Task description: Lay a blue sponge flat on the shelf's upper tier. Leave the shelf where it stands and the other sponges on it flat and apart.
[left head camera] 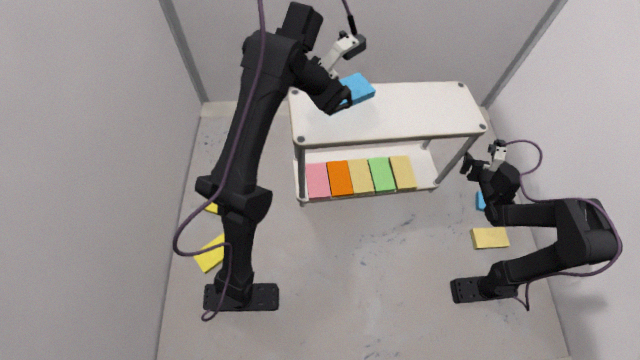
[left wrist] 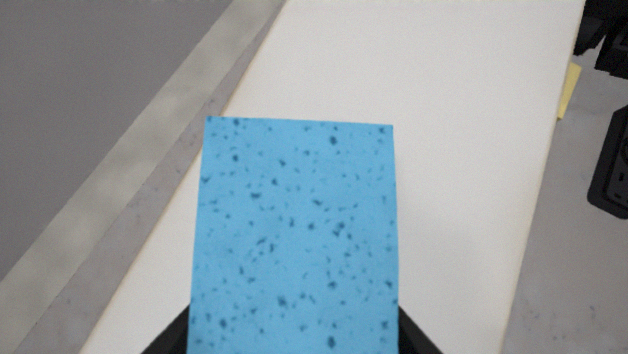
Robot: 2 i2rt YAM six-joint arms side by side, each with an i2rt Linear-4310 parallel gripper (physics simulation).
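My left gripper (left head camera: pixel 343 91) (left wrist: pixel 295 314) is shut on a blue sponge (left head camera: pixel 361 90) (left wrist: pixel 295 225), gripped by its two long sides. The sponge is over the left part of the shelf's white upper tier (left head camera: pixel 425 110) (left wrist: pixel 465 150), near its back edge, and looks roughly level. How large the gap beneath it is cannot be told. On the lower tier (left head camera: pixel 425 170) lie a pink sponge (left head camera: pixel 318 180), an orange sponge (left head camera: pixel 340 178), a tan sponge (left head camera: pixel 361 176), a green sponge (left head camera: pixel 382 174) and another tan sponge (left head camera: pixel 403 172), flat side by side. My right gripper (left head camera: pixel 471 166) is open, right of the shelf.
A yellow sponge (left head camera: pixel 210 254) and a yellow piece (left head camera: pixel 212 207) lie on the floor by the left arm. A tan sponge (left head camera: pixel 490 238) and a partly hidden blue sponge (left head camera: pixel 480 201) lie by the right arm. Walls stand behind and on both sides.
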